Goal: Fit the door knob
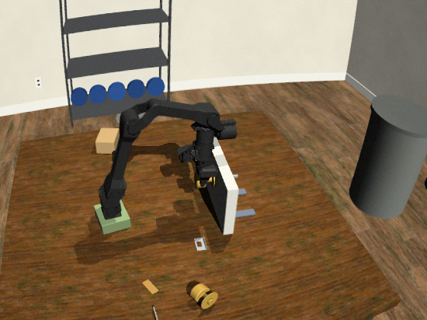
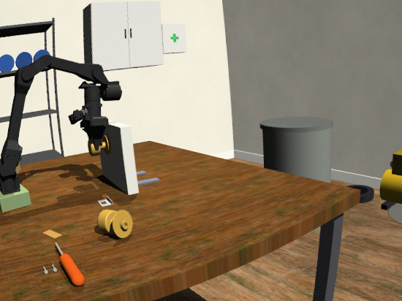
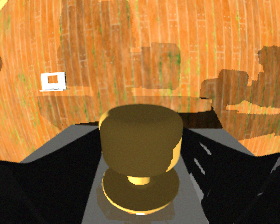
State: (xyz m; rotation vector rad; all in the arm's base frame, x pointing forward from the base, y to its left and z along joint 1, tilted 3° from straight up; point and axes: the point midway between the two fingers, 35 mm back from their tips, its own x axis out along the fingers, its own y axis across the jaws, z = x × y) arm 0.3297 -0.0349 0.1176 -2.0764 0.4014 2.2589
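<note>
My gripper is now 60 mm short of the door panel, 20 mm to the left of it and 40 mm above it. Also, from my hand: orange screwdriver: 330 mm behind, 460 mm to the right, 150 mm below; tan plate: 300 mm behind, 290 mm to the right, 160 mm below; cardboard box: 230 mm behind, 520 mm to the left, 130 mm below.
</note>
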